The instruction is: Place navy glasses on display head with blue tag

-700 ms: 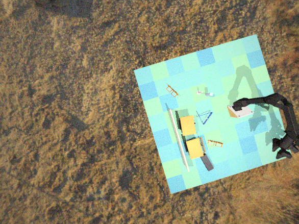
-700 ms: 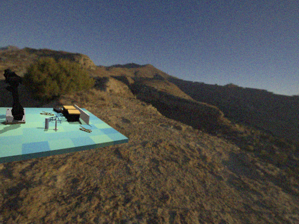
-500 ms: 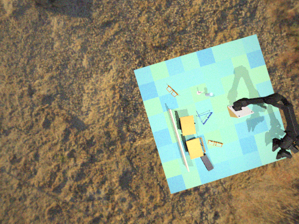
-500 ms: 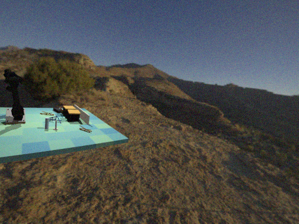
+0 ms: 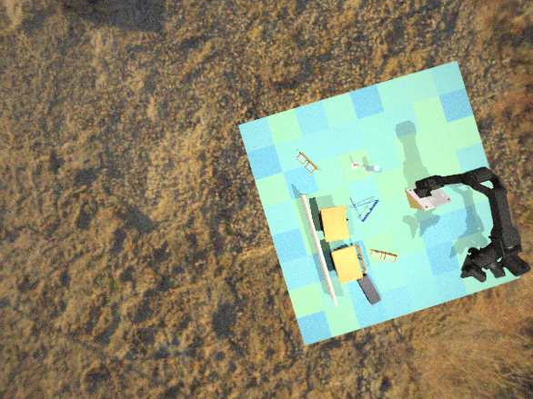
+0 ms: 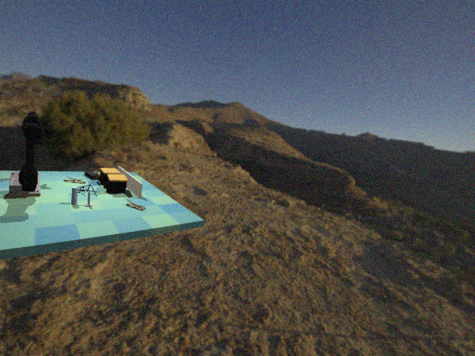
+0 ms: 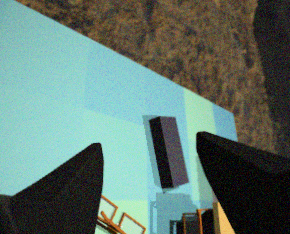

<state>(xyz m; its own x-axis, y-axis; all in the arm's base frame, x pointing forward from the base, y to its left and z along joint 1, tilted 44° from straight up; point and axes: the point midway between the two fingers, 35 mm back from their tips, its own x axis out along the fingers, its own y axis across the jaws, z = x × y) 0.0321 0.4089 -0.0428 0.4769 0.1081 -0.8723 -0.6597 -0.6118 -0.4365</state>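
The small pin is 240 mm ahead of my gripper tip, 580 mm to the right of it and 260 mm below it. The rest, counted from my gripper tip: dark grey slab (330 mm ahead, 110 mm to the left, 270 mm below); long white wall (550 mm ahead, 190 mm to the right, 230 mm below).
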